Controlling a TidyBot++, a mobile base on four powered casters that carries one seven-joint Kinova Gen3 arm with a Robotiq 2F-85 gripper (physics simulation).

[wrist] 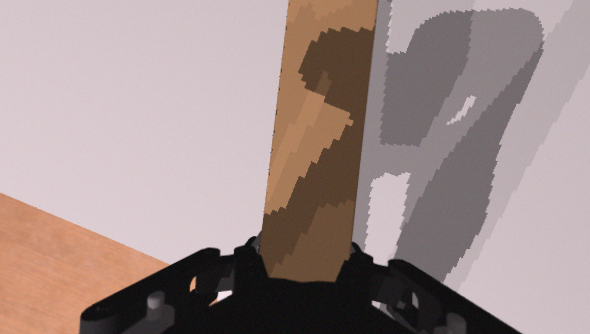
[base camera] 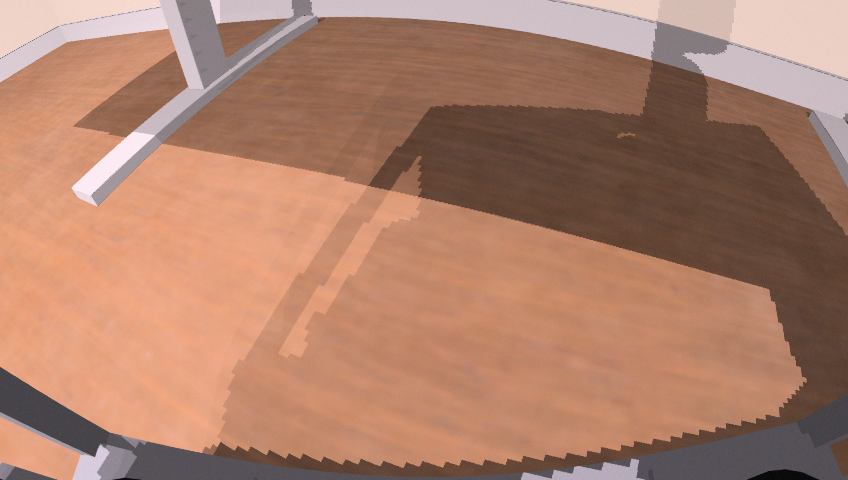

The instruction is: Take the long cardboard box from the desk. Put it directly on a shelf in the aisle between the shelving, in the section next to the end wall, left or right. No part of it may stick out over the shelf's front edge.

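Places are measured from the arm's base along level axes (x back, y right, z up), in metres.
Pixels of known places: gripper, fingertip midpoint: [wrist: 302, 245].
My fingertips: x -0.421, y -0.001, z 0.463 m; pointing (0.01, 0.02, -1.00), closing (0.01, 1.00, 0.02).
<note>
Behind a point stands the place of what it marks.
The long cardboard box [wrist: 320, 125] {x -0.504, y 0.006, z 0.510 m} is a brown bar running from between the fingers up past the top edge of the wrist view, so its far end is hidden. My gripper [wrist: 302, 245] {x -0.421, y -0.001, z 0.463 m} is shut on the box, with one finger against each long side. The box appears to be held a little above the pale desk top [wrist: 150, 110] {x -0.558, y -0.226, z 0.323 m}, and shadows of the arm and gripper fall on the desk to the right. In the base camera view the desk's white leg and foot [base camera: 148, 133] stand at the left. The shelving does not show in either view.
Wooden floor [wrist: 60, 260] {x 0.012, y -1.180, z -0.396 m} shows past the desk's edge at the lower left of the wrist view. In the base camera view, another white foot [base camera: 831, 139] {x -0.630, y 0.740, z -0.374 m} is at the right edge, and a wall with a white baseboard [base camera: 476, 14] {x -1.069, y 0.082, z -0.370 m} runs behind the desk.
</note>
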